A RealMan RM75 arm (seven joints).
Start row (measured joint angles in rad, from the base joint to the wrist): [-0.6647 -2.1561 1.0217 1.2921 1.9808 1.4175 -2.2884]
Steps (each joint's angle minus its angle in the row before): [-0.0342 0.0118 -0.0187 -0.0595 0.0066 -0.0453 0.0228]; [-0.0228 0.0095 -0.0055 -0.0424 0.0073 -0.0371 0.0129]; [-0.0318 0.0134 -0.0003 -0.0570 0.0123 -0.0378 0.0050]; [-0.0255 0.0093 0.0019 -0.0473 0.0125 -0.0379 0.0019]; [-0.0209 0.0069 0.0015 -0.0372 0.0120 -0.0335 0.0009]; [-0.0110 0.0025 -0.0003 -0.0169 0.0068 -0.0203 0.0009]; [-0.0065 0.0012 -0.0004 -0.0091 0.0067 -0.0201 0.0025]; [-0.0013 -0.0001 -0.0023 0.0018 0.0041 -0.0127 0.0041]
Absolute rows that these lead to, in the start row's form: [-0.6989 -2.1443 1.0030 1.2326 1.9874 1.3722 -2.2656]; [-0.7217 -2.1348 0.9975 1.1902 1.9947 1.3351 -2.2527]; [-0.7535 -2.1214 0.9972 1.1332 2.0070 1.2973 -2.2477]; [-0.7790 -2.1121 0.9991 1.0859 2.0195 1.2594 -2.2458]; [-0.7999 -2.1052 1.0006 1.0487 2.0315 1.2259 -2.2449]; [-0.8109 -2.1027 1.0003 1.0318 2.0383 1.2056 -2.2440]; [-0.8174 -2.1015 0.9999 1.0227 2.0450 1.1855 -2.2415]; [-0.8187 -2.1016 0.9976 1.0245 2.0491 1.1728 -2.2374]
